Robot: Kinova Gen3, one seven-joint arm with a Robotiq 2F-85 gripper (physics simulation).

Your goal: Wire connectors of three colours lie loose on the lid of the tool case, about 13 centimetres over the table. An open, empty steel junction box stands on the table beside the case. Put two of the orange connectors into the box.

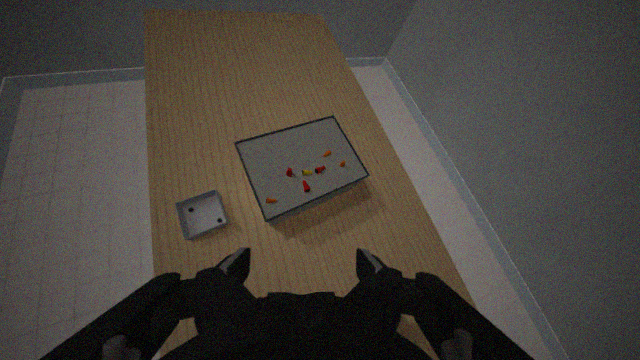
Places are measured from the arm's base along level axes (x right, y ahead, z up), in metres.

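Pixels of known places: gripper, fingertip midpoint: (304,260).
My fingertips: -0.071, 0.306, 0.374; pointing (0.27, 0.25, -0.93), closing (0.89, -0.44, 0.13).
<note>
Ahead of a thing's pixels: the offset from my fingertips to its top centre, as dx, dy, dz. Level surfaces: height alone.
The grey tool case @[+0.127, +0.202, -0.259] (280,150) stands on the table with loose connectors on its lid. One orange connector @[+0.007, +0.126, -0.251] (271,200) lies near the lid's lower left corner. A second orange connector @[+0.191, +0.192, -0.251] (327,153) and a third orange connector @[+0.218, +0.148, -0.241] (342,163) lie toward the lid's right side. Red connectors @[+0.097, +0.127, -0.247] (306,186) @[+0.073, +0.175, -0.236] (289,172) @[+0.152, +0.155, -0.247] (320,170) and a yellow connector @[+0.116, +0.160, -0.248] (307,172) lie around the middle. The open steel junction box @[-0.166, +0.193, -0.360] (202,233) stands left of the case, with two dark round spots on its floor and no connector in it. My gripper (304,260) is open and empty, high above the table.
The long wooden table @[dz -0.398] (240,65) runs away from me under the case and the box. The box stands near the table's left edge. Pale tiled floor (75,200) shows on both sides, and a grey wall (540,125) rises at the right.
</note>
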